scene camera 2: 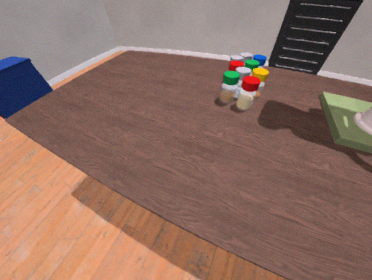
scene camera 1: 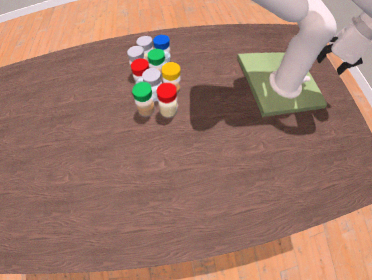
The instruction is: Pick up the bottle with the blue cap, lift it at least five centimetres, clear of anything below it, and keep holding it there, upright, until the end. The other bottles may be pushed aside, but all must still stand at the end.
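Places are measured from the arm's base along level axes (x right, y up, z back), in centimetres.
Pixels of known places: gripper, fingertip midpoint: point(scene camera 1: 328, 66); arm's base, link origin: point(scene camera 1: 285, 84).
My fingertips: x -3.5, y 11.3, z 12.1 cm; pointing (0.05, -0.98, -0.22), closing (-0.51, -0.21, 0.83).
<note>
For each thing: its middle in the pictures, then the offset to it from my fingertips.
- bottle with the blue cap, body centre: point(scene camera 1: 162, 50) point(scene camera 2: 256, 69) dx +27.4, dy -8.6, dz -50.6 cm
- grey-capped bottle, body centre: point(scene camera 1: 146, 51) point(scene camera 2: 243, 66) dx +28.9, dy -8.6, dz -56.3 cm
- green-capped bottle, body centre: point(scene camera 1: 157, 65) point(scene camera 2: 248, 74) dx +20.4, dy -8.6, dz -53.9 cm
The bottle with the blue cap point(scene camera 1: 161, 42) point(scene camera 2: 259, 60) stands at the back right of a tight group of upright bottles. A grey-capped bottle point(scene camera 1: 144, 42) is close on its left, and a green-capped bottle point(scene camera 1: 156, 56) point(scene camera 2: 252, 65) is close in front. These neighbours hide much of its body. My gripper point(scene camera 1: 332, 65) is open and empty at the upper right of scene camera 1, beyond the arm's base and far to the right of the bottles. The gripper does not show in scene camera 2.
Nearer bottles have yellow point(scene camera 1: 171, 70) point(scene camera 2: 260, 75), grey point(scene camera 1: 152, 77), red point(scene camera 1: 167, 92) point(scene camera 2: 251, 83) and green caps point(scene camera 1: 142, 91) point(scene camera 2: 231, 78). Further left are another red point(scene camera 1: 140, 67) and grey one point(scene camera 1: 135, 53). The arm stands on a green base plate point(scene camera 1: 267, 107) point(scene camera 2: 345, 135).
</note>
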